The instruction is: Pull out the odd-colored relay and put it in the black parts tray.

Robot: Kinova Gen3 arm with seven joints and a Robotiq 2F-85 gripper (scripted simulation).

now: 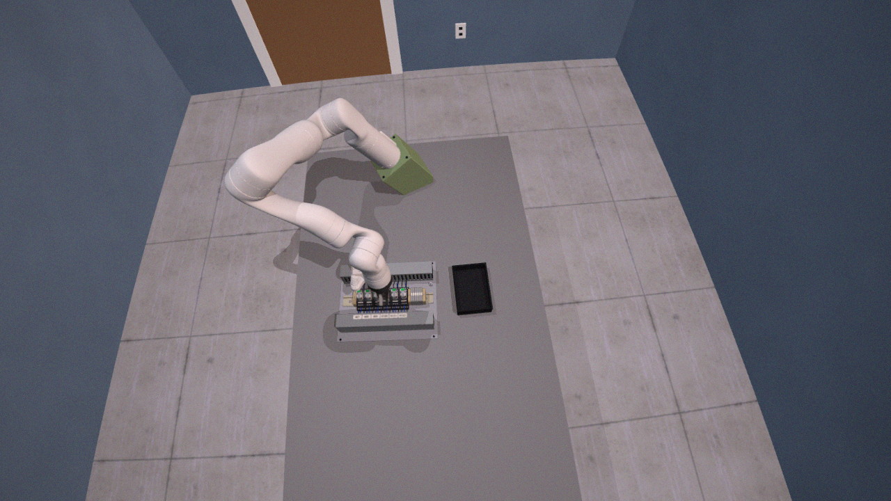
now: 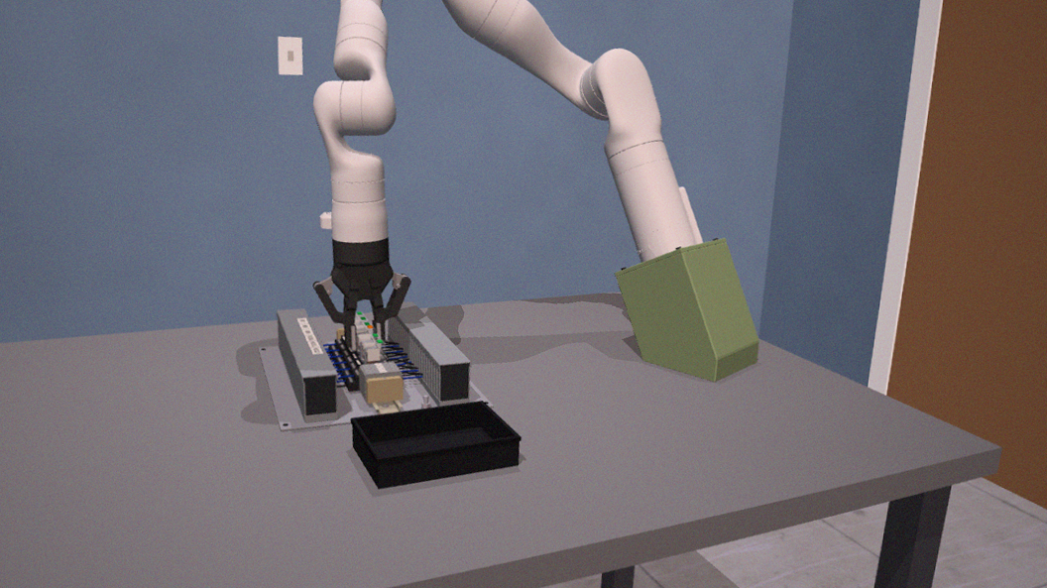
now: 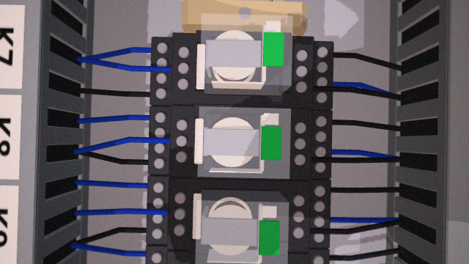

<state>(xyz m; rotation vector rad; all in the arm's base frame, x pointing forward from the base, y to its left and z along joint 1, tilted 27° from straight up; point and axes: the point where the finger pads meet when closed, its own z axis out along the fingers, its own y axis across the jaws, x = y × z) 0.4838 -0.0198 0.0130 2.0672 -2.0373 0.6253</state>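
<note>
Now: the relay 10 mm below my hand. Round my hand: black parts tray: 280 mm to the left, 40 mm below, 20 mm behind; relay panel: 30 mm below.
</note>
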